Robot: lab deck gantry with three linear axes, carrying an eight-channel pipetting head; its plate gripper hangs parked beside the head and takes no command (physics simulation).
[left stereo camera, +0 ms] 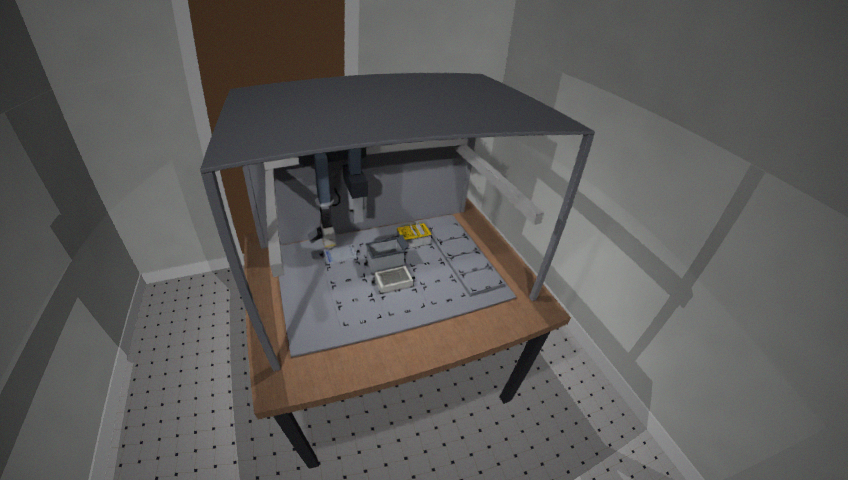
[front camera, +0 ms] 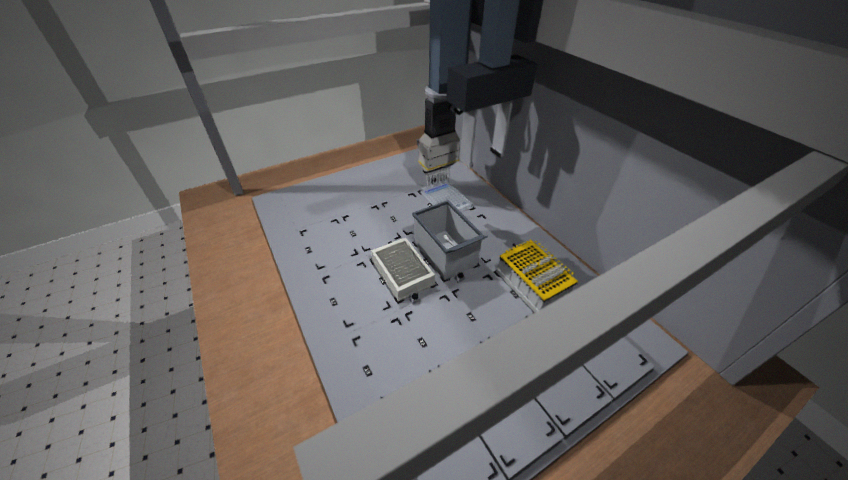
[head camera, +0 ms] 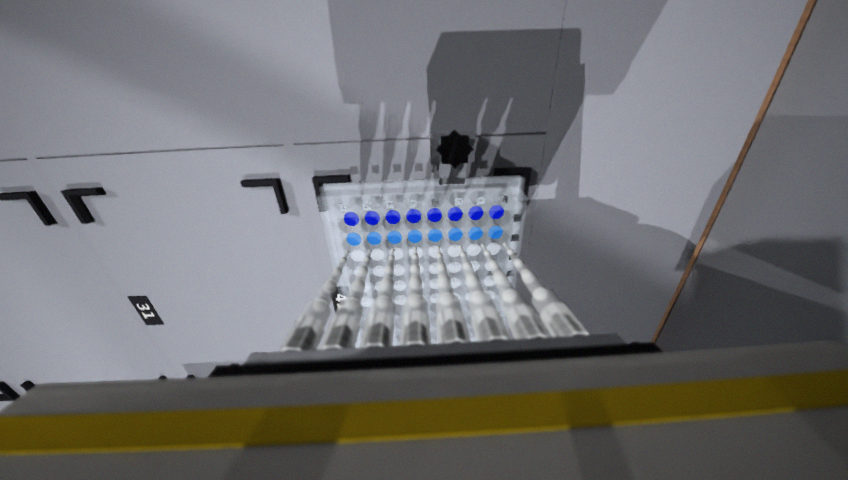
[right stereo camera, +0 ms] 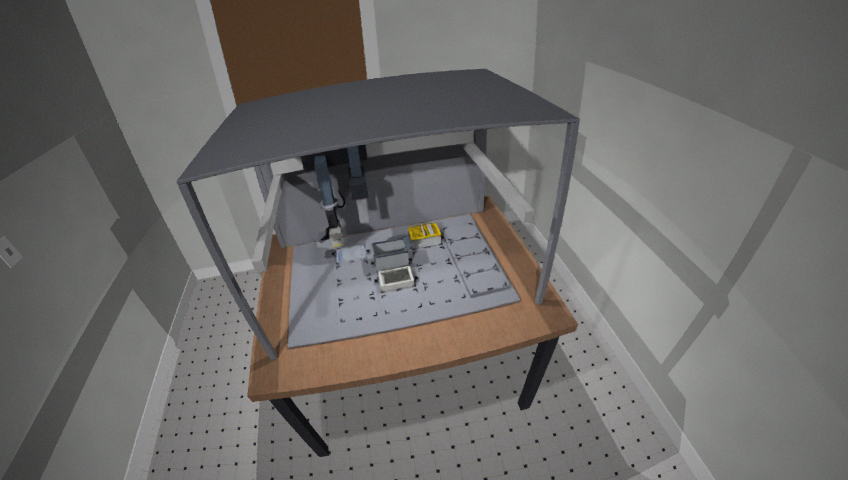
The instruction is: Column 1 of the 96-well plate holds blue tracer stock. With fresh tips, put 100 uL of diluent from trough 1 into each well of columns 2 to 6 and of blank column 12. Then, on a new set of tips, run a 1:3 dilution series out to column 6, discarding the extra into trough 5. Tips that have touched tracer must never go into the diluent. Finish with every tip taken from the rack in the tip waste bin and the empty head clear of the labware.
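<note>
The eight-channel head carries tips that show no blue. They hang over the 96-well plate, their ends near column 3 in the head view; their exact height is unclear. Column 1 is dark blue, column 2 lighter blue, column 3 whitish. Loose tips lie in the waste bin. The yellow tip rack holds some tips. The plate gripper hangs open and empty beside the head.
The white trough block stands in front of the bin. The bin's tall walls stand between the plate and the tip rack. A back panel rises behind the deck. A grey beam crosses the front view.
</note>
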